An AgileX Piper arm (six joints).
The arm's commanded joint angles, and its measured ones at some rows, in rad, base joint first. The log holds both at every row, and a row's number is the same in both.
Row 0, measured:
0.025 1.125 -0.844 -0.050 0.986 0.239
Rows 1 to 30, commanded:
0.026 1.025 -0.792 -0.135 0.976 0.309
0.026 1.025 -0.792 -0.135 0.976 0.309
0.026 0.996 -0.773 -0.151 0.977 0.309
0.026 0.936 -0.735 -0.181 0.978 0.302
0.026 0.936 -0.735 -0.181 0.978 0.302
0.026 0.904 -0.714 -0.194 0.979 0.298
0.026 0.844 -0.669 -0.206 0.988 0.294
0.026 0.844 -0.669 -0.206 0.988 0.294
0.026 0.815 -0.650 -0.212 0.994 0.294
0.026 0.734 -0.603 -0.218 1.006 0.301
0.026 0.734 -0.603 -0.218 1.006 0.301
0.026 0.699 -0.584 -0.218 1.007 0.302
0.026 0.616 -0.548 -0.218 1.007 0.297
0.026 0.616 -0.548 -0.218 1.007 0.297
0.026 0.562 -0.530 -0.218 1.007 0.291
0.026 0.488 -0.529 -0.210 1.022 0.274
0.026 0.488 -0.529 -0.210 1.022 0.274
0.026 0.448 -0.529 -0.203 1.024 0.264
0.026 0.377 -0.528 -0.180 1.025 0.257
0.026 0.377 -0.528 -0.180 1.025 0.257
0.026 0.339 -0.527 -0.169 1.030 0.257
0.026 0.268 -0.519 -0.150 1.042 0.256
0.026 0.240 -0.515 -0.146 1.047 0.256
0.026 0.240 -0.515 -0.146 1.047 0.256
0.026 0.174 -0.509 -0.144 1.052 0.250
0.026 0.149 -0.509 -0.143 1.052 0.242
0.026 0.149 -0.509 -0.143 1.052 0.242
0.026 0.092 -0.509 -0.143 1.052 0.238
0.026 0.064 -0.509 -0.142 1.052 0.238
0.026 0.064 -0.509 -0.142 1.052 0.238
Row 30, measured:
0.025 0.137 -0.512 -0.144 1.049 0.251
